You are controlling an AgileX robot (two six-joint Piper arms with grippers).
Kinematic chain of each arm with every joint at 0, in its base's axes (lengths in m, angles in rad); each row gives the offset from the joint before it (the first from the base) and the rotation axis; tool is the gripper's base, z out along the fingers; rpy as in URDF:
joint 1: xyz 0 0 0.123 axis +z
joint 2: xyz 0 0 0 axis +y
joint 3: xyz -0.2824 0 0.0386 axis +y
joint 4: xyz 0.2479 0 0.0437 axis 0.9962 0 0.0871
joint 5: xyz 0 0 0 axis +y
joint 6: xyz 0.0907 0 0.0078 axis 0.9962 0 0.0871
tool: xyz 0 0 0 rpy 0 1.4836 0
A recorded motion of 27 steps. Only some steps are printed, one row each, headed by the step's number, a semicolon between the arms.
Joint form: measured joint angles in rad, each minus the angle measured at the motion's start. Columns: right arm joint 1, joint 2, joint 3, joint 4, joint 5, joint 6; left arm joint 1, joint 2, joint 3, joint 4, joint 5, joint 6.
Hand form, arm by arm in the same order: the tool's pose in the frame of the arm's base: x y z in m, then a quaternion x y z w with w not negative. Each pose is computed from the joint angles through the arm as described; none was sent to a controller.
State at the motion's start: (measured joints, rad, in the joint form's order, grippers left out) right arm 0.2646 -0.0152 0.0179 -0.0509 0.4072 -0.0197; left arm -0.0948 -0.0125 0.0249 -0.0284 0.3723 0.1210
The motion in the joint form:
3: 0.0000 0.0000 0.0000 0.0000 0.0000 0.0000; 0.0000 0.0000 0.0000 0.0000 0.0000 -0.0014
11: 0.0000 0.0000 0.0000 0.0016 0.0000 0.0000; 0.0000 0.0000 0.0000 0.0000 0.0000 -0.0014
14: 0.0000 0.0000 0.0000 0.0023 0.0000 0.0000; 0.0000 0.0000 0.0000 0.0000 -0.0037 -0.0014
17: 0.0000 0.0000 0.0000 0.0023 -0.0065 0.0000; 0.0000 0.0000 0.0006 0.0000 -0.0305 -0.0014
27: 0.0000 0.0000 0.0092 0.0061 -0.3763 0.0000; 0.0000 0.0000 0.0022 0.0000 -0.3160 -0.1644
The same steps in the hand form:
3: 0.0500 0.0117 0.1714 -0.12787 0.80122 0.04968 0.58243; 0.0522 -0.0059 0.1719 0.07850 0.80021 -0.00464 0.59455
11: 0.0500 0.0117 0.1714 -0.12747 0.80130 0.05036 0.58236; 0.0522 -0.0059 0.1719 0.07850 0.80021 -0.00464 0.59455
14: 0.0500 0.0117 0.1714 -0.12729 0.80133 0.05066 0.58232; 0.0523 -0.0059 0.1722 0.07836 0.79911 -0.00461 0.59603
17: 0.0502 0.0118 0.1719 -0.12709 0.79944 0.05102 0.58493; 0.0530 -0.0059 0.1744 0.07736 0.79130 -0.00438 0.60650
27: 0.0545 0.0146 0.2020 -0.11273 0.68197 0.07171 0.71907; 0.0564 -0.0055 0.1995 0.00865 0.70126 -0.05985 0.71034

